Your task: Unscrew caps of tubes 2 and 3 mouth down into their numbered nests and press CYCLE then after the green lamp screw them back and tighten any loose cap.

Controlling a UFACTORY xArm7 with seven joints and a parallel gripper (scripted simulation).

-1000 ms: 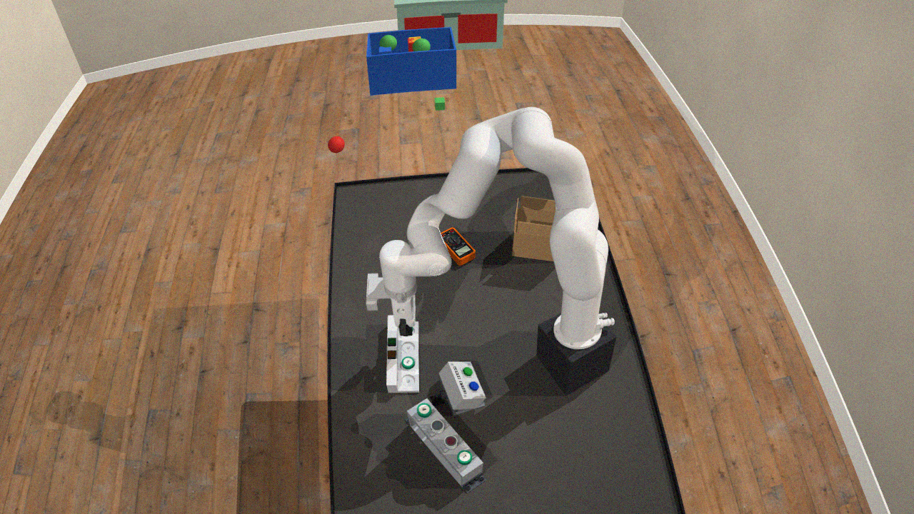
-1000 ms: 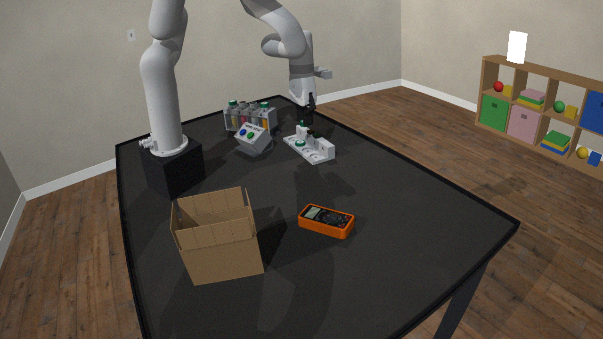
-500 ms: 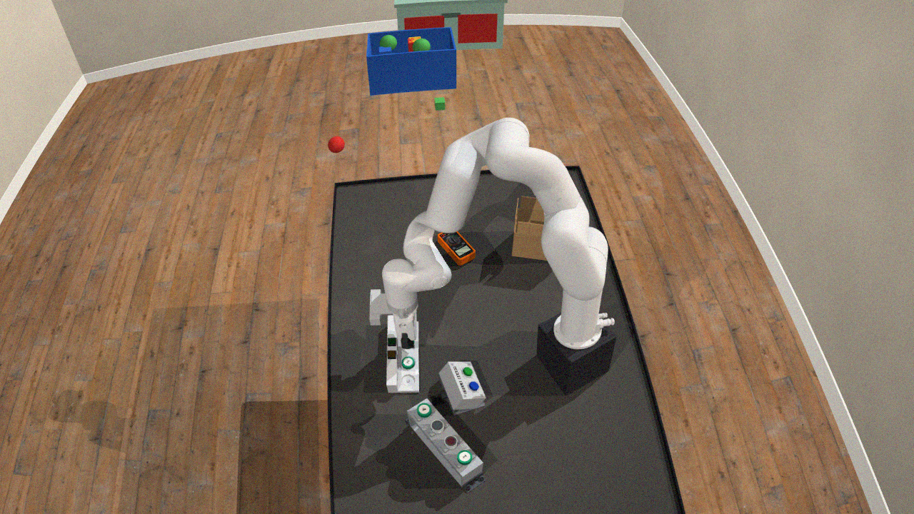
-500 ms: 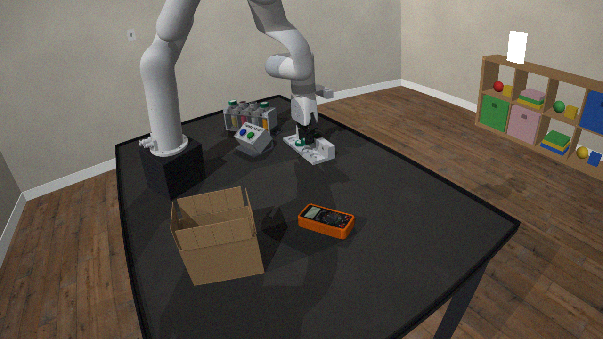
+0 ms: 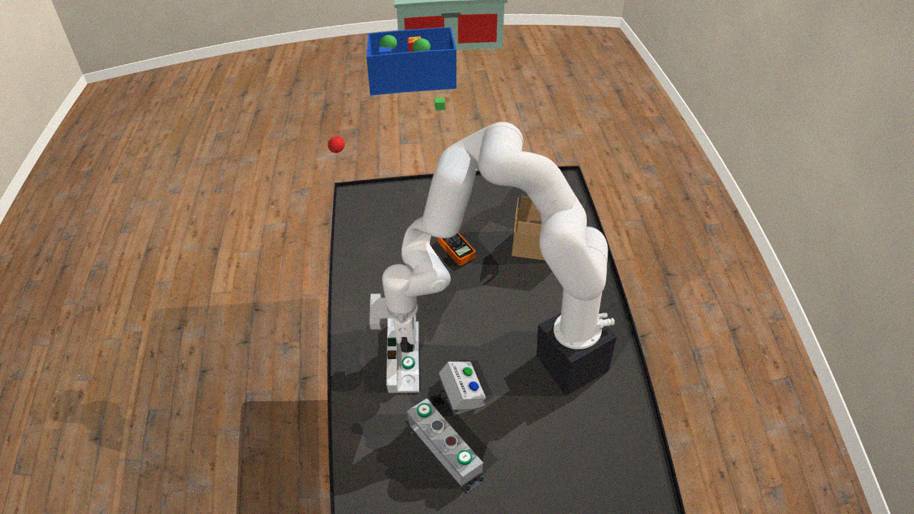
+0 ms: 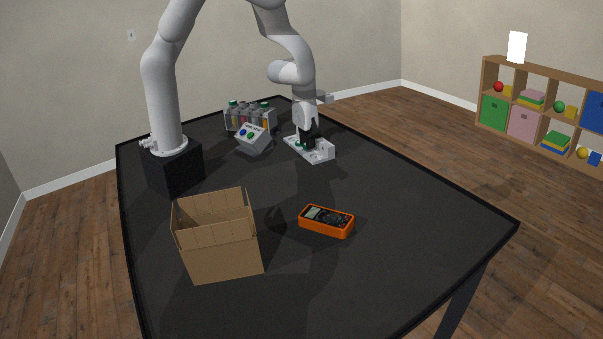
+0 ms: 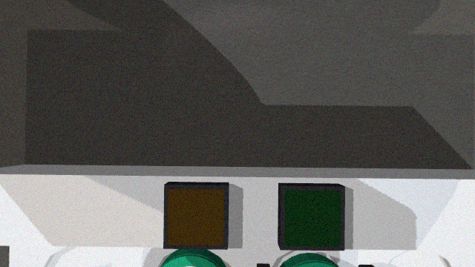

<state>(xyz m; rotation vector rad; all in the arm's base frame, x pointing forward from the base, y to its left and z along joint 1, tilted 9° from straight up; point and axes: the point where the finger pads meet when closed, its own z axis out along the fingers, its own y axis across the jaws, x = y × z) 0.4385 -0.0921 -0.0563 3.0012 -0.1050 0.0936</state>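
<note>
My hand is 160 mm past the blue key, 170 mm to the right of it and 20 mm below it. Also, from my hand: cap: 30 mm behind, 250 mm to the left, 70 mm above; green key: 150 mm behind, 120 mm to the left, 20 mm above; key housing: 140 mm behind, 150 mm to the left, 10 mm above.
</note>
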